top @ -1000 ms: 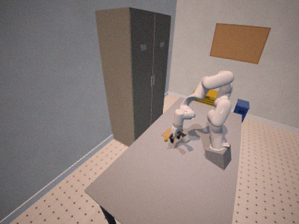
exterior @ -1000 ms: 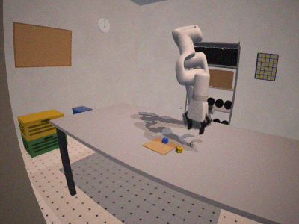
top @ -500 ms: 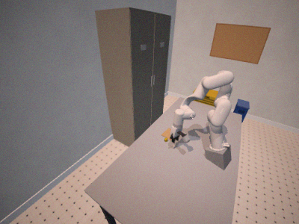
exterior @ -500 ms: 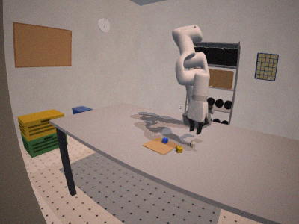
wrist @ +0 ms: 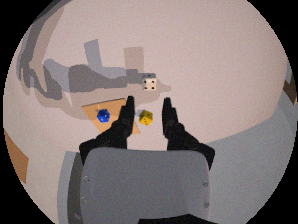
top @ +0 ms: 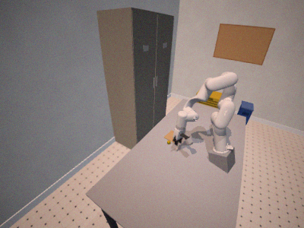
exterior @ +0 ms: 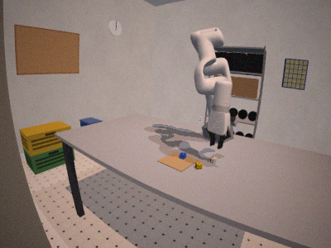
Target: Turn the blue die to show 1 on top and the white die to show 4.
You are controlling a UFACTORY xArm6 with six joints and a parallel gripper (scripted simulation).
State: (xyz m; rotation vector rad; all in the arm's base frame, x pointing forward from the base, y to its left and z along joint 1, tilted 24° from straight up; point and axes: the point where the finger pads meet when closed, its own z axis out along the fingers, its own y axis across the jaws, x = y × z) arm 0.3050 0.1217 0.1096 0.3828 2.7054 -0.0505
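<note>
The white die lies 90 mm below my hand. The rest, counted from my hand: blue die (140 mm to the right, 90 mm below, 60 mm ahead); yellow die (100 mm ahead, 90 mm below, 40 mm to the right); tan mat (140 mm to the right, 100 mm below, 100 mm ahead).
</note>
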